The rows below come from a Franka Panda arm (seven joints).
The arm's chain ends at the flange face. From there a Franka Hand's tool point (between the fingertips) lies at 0.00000 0.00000 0.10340 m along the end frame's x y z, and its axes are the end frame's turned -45 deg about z.
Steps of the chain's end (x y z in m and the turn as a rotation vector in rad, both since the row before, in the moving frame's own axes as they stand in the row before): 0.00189, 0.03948, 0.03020, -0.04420, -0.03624, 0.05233; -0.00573, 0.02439, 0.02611, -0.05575, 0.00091, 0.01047; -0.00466, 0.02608, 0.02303, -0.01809, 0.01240, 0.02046; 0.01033, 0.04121, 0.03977, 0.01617, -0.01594, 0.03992; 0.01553, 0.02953, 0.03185, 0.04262, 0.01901, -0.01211
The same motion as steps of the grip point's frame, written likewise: -0.03247, 0.02968, 0.03003, -0.00563, -0.05688, 0.05233; -0.02533, 0.01731, 0.02595, -0.04006, -0.03878, 0.01047; -0.02218, 0.01737, 0.02301, -0.02156, -0.00402, 0.02046; -0.02177, 0.03410, 0.03974, 0.02271, 0.00016, 0.03992; -0.00541, 0.03011, 0.03174, 0.01669, 0.04358, -0.01211
